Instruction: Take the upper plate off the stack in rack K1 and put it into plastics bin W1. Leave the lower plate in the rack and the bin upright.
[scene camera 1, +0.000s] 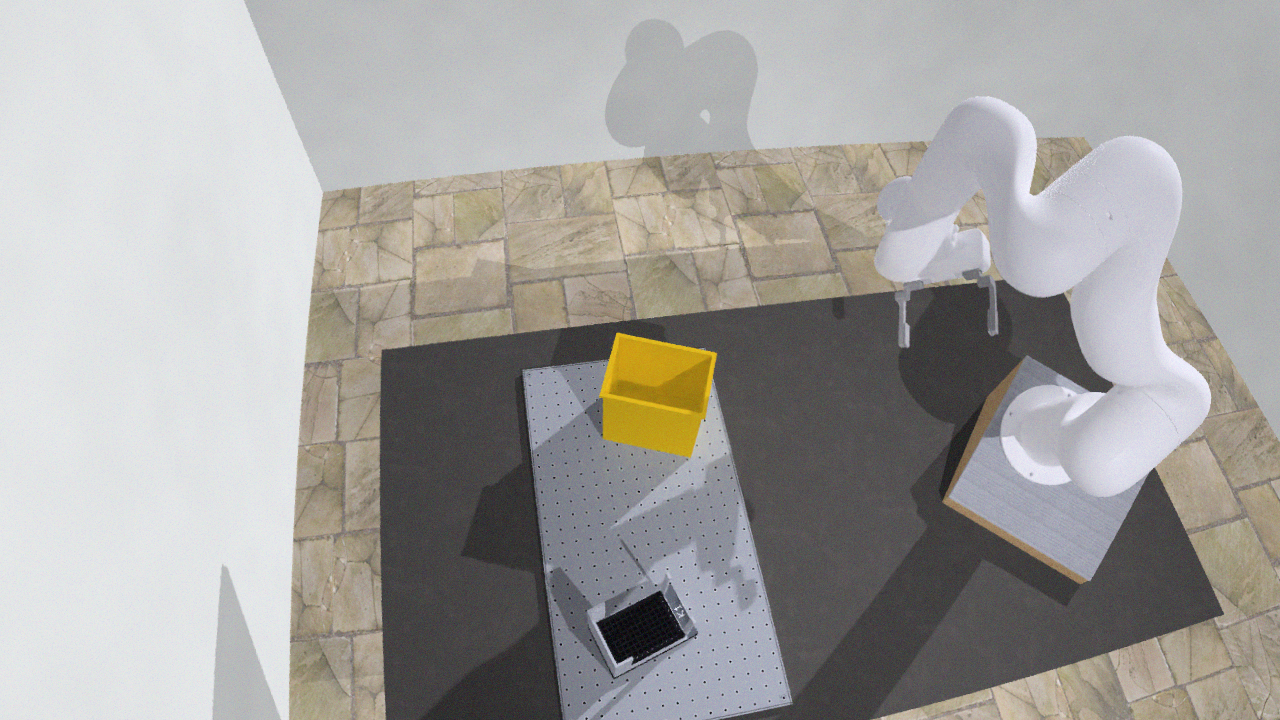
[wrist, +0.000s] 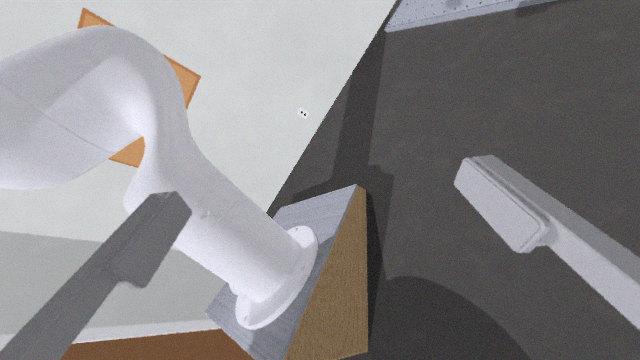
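A black plate (scene camera 1: 642, 628) lies in the light grey rack K1 (scene camera 1: 625, 667) near the front end of the perforated board; a second plate under it cannot be made out. The yellow plastics bin W1 (scene camera 1: 654, 426) stands upright and open-topped at the board's back end. I see no plate inside the part of the bin that shows. My gripper (scene camera 1: 949, 340) (wrist: 325, 202) is open and empty, high above the dark mat to the right of the bin, well away from both rack and bin. Neither rack nor bin shows in the wrist view.
The perforated board (scene camera 1: 644, 501) (wrist: 425, 15) lies on the dark mat (scene camera 1: 850, 537) (wrist: 500, 90). The arm stands on a wooden-sided pedestal (scene camera 1: 1011, 546) (wrist: 340, 280) at the right. Stone floor and pale walls surround the mat. Shadows of the arm fall across the board and mat.
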